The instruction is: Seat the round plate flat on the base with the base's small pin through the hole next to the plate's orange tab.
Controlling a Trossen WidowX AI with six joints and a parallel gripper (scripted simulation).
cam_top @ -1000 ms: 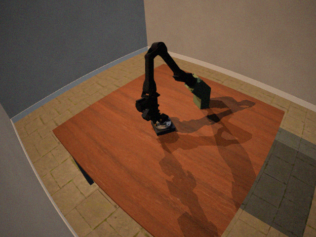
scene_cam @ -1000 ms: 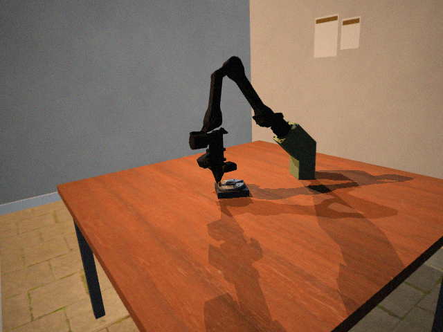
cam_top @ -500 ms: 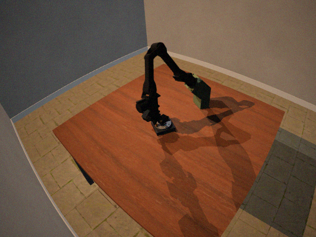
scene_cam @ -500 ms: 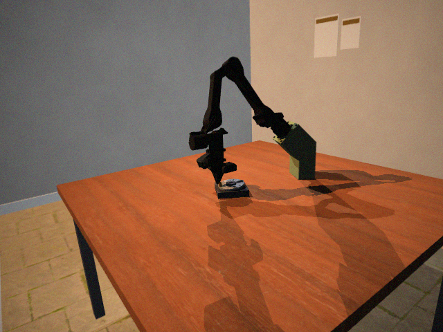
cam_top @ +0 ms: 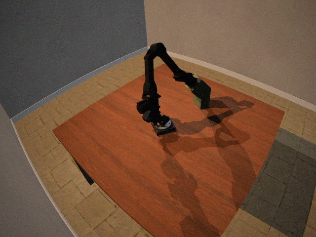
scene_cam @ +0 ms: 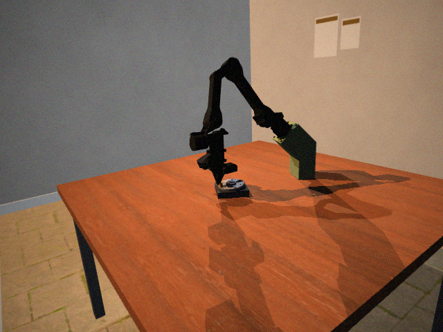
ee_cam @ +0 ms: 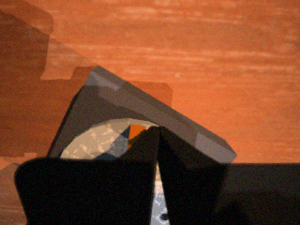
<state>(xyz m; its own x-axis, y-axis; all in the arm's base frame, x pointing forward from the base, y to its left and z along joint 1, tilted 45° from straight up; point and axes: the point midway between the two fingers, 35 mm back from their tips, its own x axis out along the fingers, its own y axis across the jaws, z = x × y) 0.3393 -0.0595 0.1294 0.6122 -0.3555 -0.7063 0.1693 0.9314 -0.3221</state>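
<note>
Now: the round pale plate 5 cm behind my hand, 4 cm below it and 3 cm to the left of it. From my hand the other things lie so: round central hub: 5 cm behind, 4 cm below, 3 cm to the left; dark square base: 6 cm below, 5 cm behind, 3 cm to the left.
</note>
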